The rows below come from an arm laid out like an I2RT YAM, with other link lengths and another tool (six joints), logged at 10 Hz.
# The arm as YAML. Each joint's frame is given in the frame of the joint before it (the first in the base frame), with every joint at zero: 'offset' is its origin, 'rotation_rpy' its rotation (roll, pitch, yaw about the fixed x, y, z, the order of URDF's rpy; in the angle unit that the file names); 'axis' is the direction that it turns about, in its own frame. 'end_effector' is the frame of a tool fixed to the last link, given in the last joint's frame.
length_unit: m
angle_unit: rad
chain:
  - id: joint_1
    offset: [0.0, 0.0, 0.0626]
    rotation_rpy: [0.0, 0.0, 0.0]
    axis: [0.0, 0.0, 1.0]
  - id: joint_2
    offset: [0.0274, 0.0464, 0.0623]
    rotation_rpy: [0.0, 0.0, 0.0]
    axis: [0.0, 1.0, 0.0]
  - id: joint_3
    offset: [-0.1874, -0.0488, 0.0]
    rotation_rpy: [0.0, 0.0, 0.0]
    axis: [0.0, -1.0, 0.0]
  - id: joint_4
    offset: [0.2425, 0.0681, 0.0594]
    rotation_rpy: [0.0, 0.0, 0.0]
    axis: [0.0, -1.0, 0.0]
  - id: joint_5
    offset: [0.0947, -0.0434, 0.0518]
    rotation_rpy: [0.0, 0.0, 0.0]
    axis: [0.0, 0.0, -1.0]
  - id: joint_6
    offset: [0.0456, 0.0, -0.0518]
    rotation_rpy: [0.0, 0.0, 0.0]
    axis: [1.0, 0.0, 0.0]
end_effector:
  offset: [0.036, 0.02, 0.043]
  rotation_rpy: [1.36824, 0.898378, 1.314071]
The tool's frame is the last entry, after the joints.
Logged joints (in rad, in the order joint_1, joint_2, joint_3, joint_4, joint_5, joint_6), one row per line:
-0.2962, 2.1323, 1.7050, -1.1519, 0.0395, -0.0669
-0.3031, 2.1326, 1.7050, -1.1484, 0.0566, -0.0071
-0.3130, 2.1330, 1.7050, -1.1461, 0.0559, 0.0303
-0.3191, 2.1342, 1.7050, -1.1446, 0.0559, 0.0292
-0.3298, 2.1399, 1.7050, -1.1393, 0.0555, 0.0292
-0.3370, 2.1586, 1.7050, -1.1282, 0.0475, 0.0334
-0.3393, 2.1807, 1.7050, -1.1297, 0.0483, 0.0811
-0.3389, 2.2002, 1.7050, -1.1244, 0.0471, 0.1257
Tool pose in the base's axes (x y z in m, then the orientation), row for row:
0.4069, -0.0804, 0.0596, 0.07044, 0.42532, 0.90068, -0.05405
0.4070, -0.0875, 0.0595, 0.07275, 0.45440, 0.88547, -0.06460
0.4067, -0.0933, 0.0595, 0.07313, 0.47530, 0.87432, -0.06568
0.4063, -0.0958, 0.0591, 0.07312, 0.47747, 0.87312, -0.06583
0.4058, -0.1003, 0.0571, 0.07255, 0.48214, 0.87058, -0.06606
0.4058, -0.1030, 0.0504, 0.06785, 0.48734, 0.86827, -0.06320
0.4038, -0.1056, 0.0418, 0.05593, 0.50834, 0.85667, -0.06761
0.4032, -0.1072, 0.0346, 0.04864, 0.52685, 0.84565, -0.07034
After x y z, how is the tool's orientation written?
As a quaternion, w x y z.
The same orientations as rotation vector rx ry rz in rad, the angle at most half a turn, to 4 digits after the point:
1.2794, 2.7093, -0.1626
1.3650, 2.6599, -0.1941
1.4274, 2.6258, -0.1973
1.4340, 2.6222, -0.1977
1.4485, 2.6155, -0.1985
1.4682, 2.6159, -0.1904
1.5425, 2.5995, -0.2052
1.6058, 2.5774, -0.2144

